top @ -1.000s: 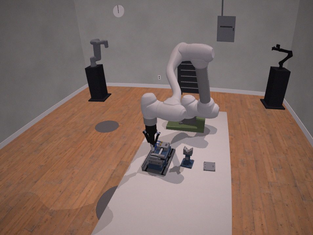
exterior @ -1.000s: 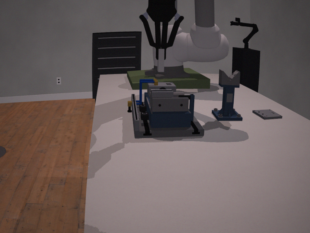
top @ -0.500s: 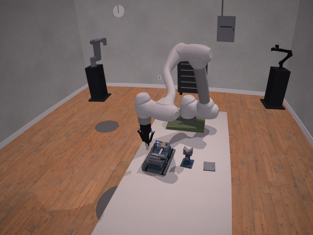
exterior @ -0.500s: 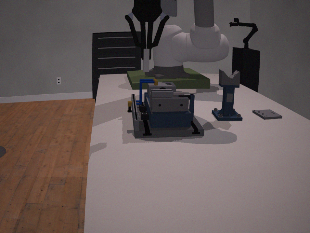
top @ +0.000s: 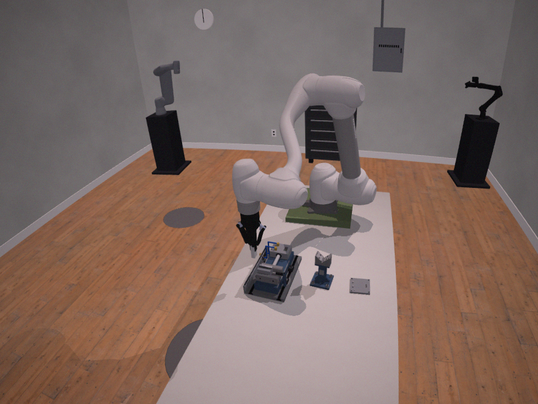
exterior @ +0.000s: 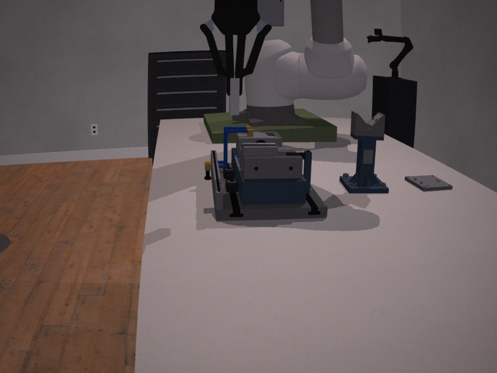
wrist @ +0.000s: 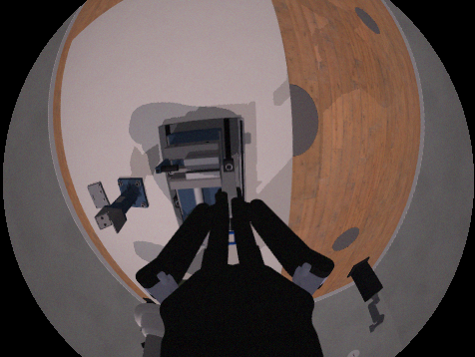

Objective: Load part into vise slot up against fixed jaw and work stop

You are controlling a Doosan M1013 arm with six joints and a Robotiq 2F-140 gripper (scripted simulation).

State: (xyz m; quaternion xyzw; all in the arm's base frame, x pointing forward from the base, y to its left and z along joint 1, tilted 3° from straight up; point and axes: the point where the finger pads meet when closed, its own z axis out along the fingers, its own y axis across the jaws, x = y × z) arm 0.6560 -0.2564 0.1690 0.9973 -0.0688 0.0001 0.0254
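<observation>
My hand is 100 mm above the grey part, 40 mm to the right of it and 10 mm short of it. Also, from my hand: vise 160 mm below, 70 mm to the left, 60 mm behind.
</observation>
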